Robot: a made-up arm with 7 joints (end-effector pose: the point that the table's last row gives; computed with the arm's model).
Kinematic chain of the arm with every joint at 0, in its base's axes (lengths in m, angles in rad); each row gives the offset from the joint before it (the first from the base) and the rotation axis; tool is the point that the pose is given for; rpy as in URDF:
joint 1: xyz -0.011 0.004 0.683 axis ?
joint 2: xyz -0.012 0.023 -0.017 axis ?
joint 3: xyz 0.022 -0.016 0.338 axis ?
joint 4: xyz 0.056 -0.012 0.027 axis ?
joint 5: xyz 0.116 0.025 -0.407 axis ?
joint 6: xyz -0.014 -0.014 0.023 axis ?
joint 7: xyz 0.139 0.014 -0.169 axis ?
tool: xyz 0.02 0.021 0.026 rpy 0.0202 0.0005 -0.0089
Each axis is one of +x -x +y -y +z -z.
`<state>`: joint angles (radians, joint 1 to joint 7).
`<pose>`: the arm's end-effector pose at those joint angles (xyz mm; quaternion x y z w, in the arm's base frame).
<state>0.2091 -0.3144 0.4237 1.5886 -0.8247 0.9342 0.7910</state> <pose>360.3 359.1 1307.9 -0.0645 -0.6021 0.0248 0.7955</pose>
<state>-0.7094 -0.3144 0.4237 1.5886 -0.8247 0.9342 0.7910</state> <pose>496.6 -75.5 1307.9 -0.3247 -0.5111 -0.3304 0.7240</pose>
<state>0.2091 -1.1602 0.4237 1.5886 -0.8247 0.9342 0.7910</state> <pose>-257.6 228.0 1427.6 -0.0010 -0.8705 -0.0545 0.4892</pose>
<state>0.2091 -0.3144 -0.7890 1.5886 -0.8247 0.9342 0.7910</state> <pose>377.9 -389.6 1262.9 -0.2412 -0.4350 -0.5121 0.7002</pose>
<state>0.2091 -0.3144 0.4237 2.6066 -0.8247 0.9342 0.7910</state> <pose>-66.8 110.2 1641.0 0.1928 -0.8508 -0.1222 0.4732</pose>
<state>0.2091 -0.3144 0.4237 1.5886 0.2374 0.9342 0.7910</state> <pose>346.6 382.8 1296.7 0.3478 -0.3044 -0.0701 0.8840</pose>
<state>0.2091 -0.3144 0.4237 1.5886 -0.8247 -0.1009 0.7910</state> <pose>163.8 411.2 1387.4 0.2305 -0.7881 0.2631 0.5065</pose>
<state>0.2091 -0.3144 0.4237 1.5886 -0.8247 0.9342 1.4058</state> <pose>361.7 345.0 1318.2 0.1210 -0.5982 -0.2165 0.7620</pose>
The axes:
joint 1: +z
joint 2: +y
joint 3: +z
joint 4: -y
joint 5: -z
joint 6: +y
joint 7: -z

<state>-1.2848 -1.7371 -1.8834 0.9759 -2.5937 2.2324 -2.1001</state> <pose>-558.9 207.3 375.5 0.5053 0.0744 -0.1372 0.8487</pose>
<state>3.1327 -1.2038 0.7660 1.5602 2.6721 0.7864 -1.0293</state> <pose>298.1 -445.1 1297.3 -0.4069 -0.7631 -0.2337 0.4444</pose>
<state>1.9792 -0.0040 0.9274 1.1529 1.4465 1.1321 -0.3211</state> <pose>-666.8 66.6 917.1 0.1735 0.5841 0.7548 0.2431</pose>
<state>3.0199 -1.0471 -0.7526 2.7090 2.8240 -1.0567 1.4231</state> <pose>464.6 134.0 1135.2 0.3489 -0.7865 0.4826 0.1637</pose>
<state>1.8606 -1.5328 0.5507 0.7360 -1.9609 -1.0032 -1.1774</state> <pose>-273.2 -203.5 871.9 0.3169 0.4930 0.1254 0.8005</pose>
